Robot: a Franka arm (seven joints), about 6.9 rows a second.
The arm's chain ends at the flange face. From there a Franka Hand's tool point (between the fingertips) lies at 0.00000 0.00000 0.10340 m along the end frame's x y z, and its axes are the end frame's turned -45 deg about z.
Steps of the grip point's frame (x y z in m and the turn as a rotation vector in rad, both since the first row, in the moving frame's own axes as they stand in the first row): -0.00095, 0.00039, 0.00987, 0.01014, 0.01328, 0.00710; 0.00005, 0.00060, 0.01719, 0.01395, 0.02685, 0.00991; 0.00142, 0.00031, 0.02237, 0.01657, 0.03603, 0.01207; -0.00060, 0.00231, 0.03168, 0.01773, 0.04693, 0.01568; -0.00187, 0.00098, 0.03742, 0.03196, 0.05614, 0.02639; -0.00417, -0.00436, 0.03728, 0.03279, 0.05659, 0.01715
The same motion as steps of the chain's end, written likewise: -0.00063, 0.00266, 0.00988, 0.01656, 0.00222, 0.00710; -0.00050, 0.00337, 0.01724, 0.02885, 0.00912, 0.00991; -0.00022, 0.00305, 0.02245, 0.03719, 0.01376, 0.01207; -0.00096, 0.00677, 0.03181, 0.04572, 0.02065, 0.01568; -0.00248, 0.00843, 0.03764, 0.06230, 0.01710, 0.02639; -0.00783, 0.00638, 0.03750, 0.06320, 0.01683, 0.01715
